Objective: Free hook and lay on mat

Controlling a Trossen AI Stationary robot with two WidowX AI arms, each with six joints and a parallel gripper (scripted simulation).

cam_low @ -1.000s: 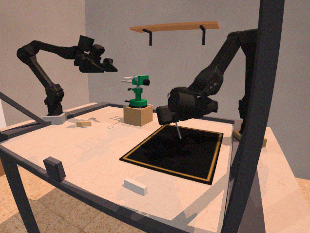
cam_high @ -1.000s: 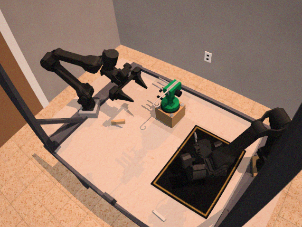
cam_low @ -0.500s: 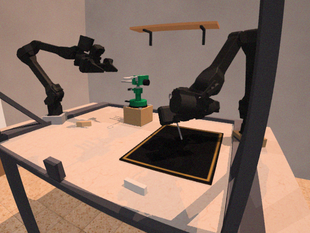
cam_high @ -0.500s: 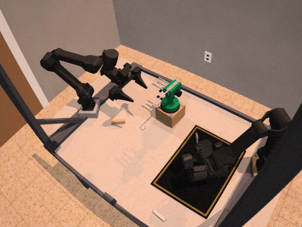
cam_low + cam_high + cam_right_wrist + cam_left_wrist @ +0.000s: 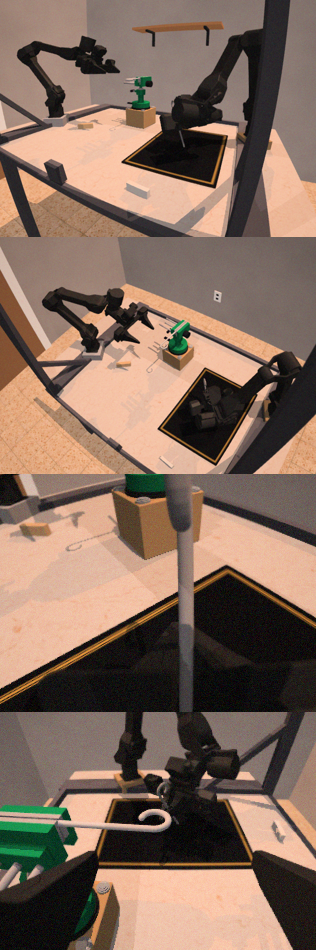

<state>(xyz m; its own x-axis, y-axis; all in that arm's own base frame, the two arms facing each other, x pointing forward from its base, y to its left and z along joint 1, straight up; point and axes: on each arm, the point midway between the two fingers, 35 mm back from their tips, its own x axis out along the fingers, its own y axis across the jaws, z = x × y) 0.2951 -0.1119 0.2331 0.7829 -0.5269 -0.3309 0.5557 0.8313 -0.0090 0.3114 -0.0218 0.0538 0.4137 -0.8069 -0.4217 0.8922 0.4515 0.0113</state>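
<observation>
Right now my right hand is 9 cm above the mat, 3 cm to the left of it and 2 cm past it. From my right hand the other things lie so: white block 30 cm behind, 8 cm below, 5 cm to the left; small wooden block 45 cm to the left, 8 cm below, 6 cm ahead.
</observation>
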